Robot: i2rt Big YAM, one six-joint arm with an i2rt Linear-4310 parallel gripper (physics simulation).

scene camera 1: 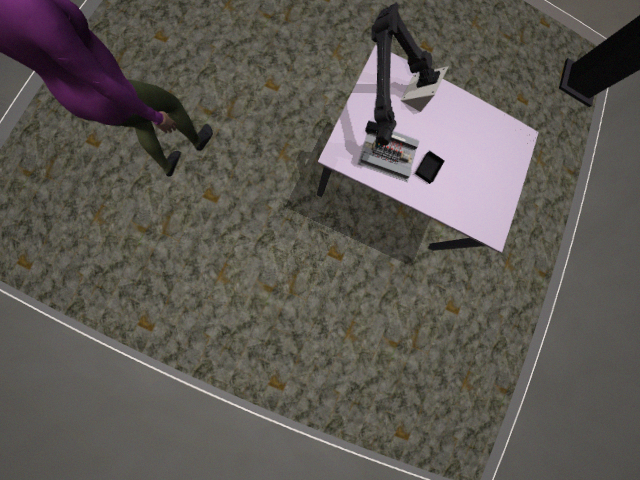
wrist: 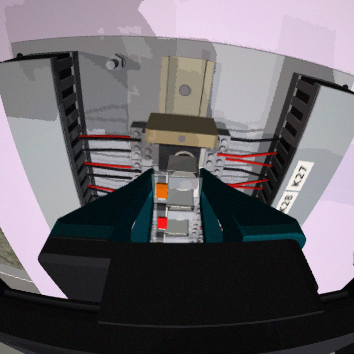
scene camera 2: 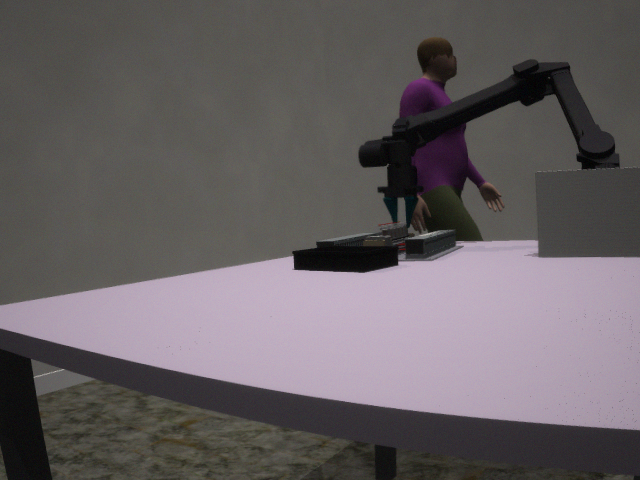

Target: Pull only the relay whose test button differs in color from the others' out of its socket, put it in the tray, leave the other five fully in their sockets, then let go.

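Places are measured from the arm's base along level axes (x ahead, y left, z up), in metres.
Where they show: gripper, between the fingertips: [scene camera 1: 378,144] [wrist: 176,176] [scene camera 2: 402,228]; arm's base, origin of its link: [scene camera 1: 428,80] [scene camera 2: 605,202].
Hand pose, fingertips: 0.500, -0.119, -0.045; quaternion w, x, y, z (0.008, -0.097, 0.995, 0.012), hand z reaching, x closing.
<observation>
Things, the pixels of their top centre, and the offset from my fingertips, as dx, dy, dz.
- clear-cased relay with an orange test button, centre of its top: [wrist: 176,191] +0.000, -0.001, +0.015
- red button, centre of its top: [wrist: 161,223] +0.004, +0.027, +0.015
- black tray, centre of its top: [scene camera 2: 345,248] [scene camera 1: 431,166] -0.036, +0.345, -0.019
- tan end block, centre of its top: [wrist: 181,138] +0.001, -0.019, -0.014
In the wrist view a clear-cased relay with an orange test button [wrist: 161,191] stands in the socket row. A relay behind it, lower in the view, has a red button [wrist: 162,223]. The other relays' buttons are hidden or too small to tell. My gripper [wrist: 176,176] [scene camera 2: 402,223] points down with its teal fingers closed against both sides of the orange-button relay. The relay looks upright and in line with the row; whether it is fully seated cannot be told. The black tray [scene camera 1: 429,167] [scene camera 2: 330,260] stands on the table beside the relay panel and looks empty.
Slotted wiring ducts [wrist: 30,130] [wrist: 325,145] [scene camera 2: 430,243] flank the row, with red and black wires running to the sockets. A tan end block [wrist: 181,136] sits on the rail. The arm's base stands on a grey pedestal [scene camera 2: 584,217]. A person [scene camera 1: 77,72] [scene camera 2: 429,103] stands beyond the table.
</observation>
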